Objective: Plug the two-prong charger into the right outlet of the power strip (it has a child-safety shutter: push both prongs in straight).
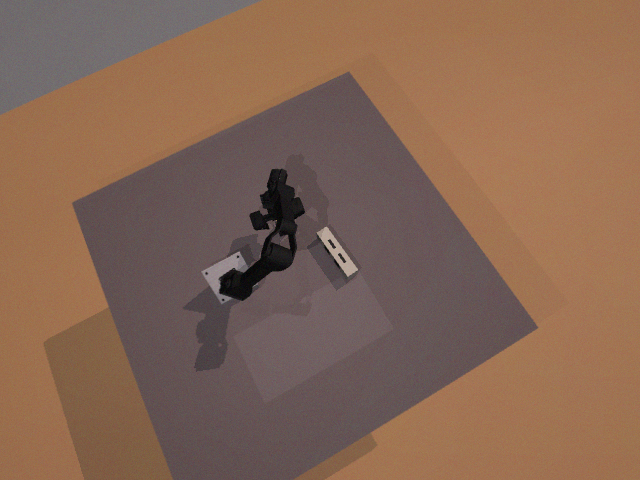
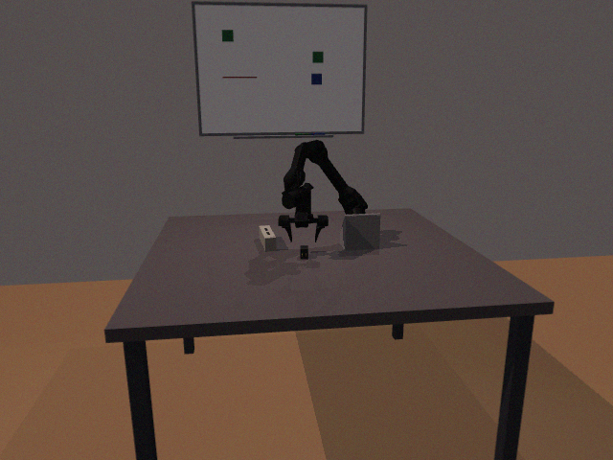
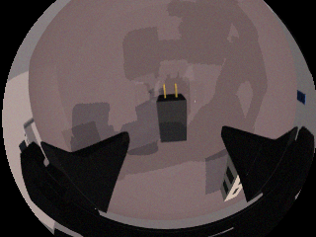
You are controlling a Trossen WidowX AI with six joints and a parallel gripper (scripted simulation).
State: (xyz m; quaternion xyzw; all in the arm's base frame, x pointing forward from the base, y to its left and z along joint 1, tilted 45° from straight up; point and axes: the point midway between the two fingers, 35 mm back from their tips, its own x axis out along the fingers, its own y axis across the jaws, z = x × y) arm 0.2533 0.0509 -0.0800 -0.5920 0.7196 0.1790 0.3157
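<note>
Right now the two-prong charger is 20 mm to the left of my gripper tip and 40 mm below it.
</note>
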